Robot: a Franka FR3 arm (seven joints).
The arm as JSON. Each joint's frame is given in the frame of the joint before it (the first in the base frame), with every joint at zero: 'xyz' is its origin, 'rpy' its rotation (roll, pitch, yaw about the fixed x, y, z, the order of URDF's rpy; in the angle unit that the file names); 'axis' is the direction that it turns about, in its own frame. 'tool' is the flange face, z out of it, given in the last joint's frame.
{
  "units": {
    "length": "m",
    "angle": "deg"
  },
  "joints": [
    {
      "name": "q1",
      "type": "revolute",
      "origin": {
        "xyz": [
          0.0,
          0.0,
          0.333
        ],
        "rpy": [
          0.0,
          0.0,
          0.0
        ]
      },
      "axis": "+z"
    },
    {
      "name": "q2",
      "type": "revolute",
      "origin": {
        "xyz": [
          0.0,
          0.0,
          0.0
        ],
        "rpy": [
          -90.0,
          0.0,
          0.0
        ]
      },
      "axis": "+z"
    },
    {
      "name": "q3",
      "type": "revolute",
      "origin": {
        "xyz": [
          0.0,
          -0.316,
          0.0
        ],
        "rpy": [
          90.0,
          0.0,
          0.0
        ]
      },
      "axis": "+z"
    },
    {
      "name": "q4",
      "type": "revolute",
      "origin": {
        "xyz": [
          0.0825,
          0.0,
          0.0
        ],
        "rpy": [
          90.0,
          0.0,
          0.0
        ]
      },
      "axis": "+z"
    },
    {
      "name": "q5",
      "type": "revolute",
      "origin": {
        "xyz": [
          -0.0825,
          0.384,
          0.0
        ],
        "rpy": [
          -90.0,
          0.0,
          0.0
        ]
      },
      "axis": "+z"
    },
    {
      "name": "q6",
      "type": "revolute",
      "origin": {
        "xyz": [
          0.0,
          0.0,
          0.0
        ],
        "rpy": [
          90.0,
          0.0,
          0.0
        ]
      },
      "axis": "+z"
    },
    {
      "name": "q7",
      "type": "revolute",
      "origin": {
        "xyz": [
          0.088,
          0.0,
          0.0
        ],
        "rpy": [
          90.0,
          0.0,
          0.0
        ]
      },
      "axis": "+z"
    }
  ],
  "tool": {
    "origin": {
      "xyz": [
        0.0,
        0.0,
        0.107
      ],
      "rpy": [
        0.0,
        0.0,
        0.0
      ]
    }
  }
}
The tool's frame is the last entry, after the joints.
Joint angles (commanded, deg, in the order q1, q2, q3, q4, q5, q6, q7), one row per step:
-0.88 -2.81 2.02 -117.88 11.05 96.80 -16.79
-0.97 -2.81 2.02 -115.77 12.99 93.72 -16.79
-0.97 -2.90 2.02 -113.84 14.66 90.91 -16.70
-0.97 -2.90 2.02 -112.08 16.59 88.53 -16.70
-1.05 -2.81 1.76 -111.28 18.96 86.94 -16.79
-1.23 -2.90 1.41 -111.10 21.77 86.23 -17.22
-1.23 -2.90 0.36 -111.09 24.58 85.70 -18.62
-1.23 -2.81 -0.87 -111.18 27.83 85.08 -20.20
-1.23 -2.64 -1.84 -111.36 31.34 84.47 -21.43
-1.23 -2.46 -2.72 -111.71 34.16 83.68 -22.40
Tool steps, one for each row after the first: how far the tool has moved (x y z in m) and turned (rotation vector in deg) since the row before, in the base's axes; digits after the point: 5 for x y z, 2 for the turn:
0.00101 0.00361 0.01409 2.01 0.94 -0.30
0.00021 0.00404 0.01392 1.75 0.76 -0.09
0.00043 0.00449 0.01253 2.02 0.57 -0.06
-0.00036 0.00204 0.00551 2.43 0.81 -0.57
-0.00037 0.00083 0.00351 2.91 0.27 -0.81
0.00029 -0.00393 0.00187 3.28 -0.09 -0.54
0.00043 -0.00474 0.00095 3.80 -0.06 -0.69
0.00053 -0.00208 0.00019 3.92 0.10 -0.82
-0.00049 -0.00237 -0.00158 3.23 0.48 -0.66

